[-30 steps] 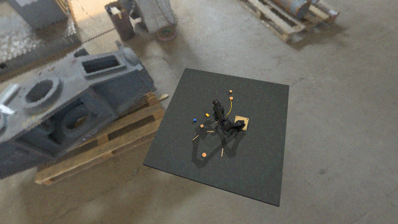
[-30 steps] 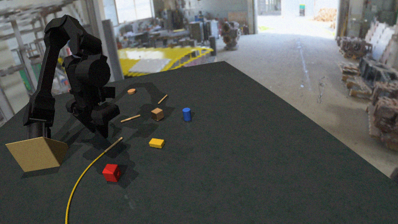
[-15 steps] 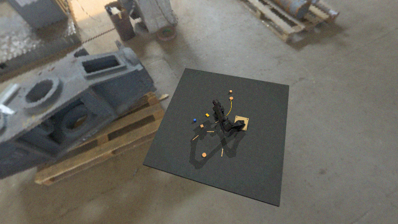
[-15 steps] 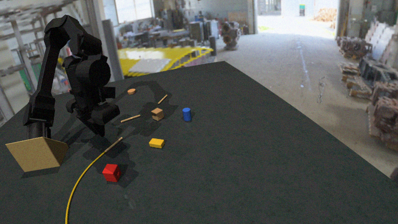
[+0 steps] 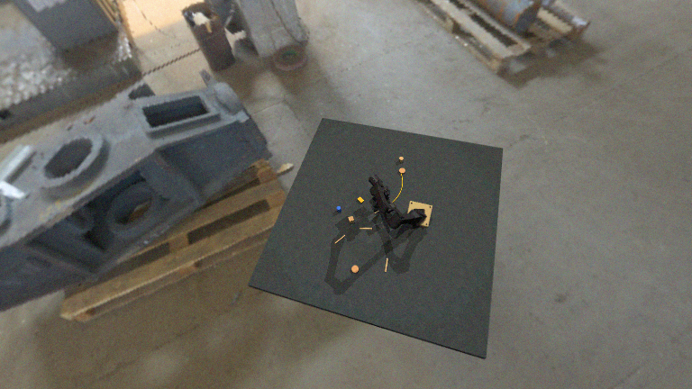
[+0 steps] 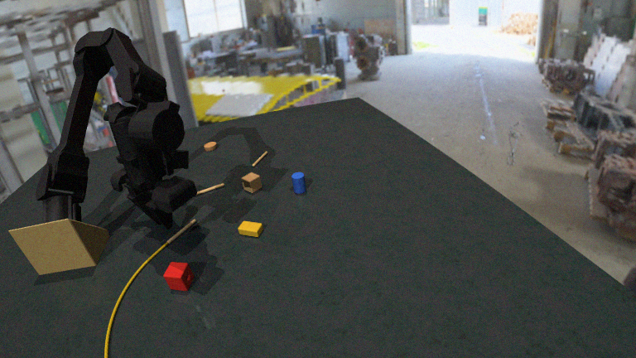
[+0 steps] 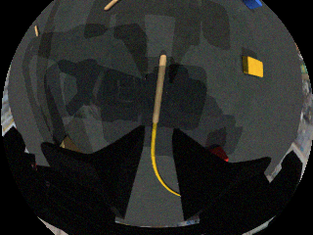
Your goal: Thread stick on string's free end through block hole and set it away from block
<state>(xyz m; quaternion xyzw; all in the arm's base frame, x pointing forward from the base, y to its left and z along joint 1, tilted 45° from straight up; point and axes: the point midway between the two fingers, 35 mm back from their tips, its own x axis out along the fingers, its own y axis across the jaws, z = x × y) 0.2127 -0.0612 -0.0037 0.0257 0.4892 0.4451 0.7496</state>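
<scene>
My gripper tip is now 10 mm short of the thin wooden stick, 10 mm to the right of it and 30 mm above it. The rest, counted from my gripper tip: red block (20 mm ahead, 110 mm to the right, 20 mm below); then tan wooden cube (180 mm ahead, 110 mm to the left, 20 mm below); then yellow block (150 mm ahead, 40 mm to the right, 30 mm below).
</scene>
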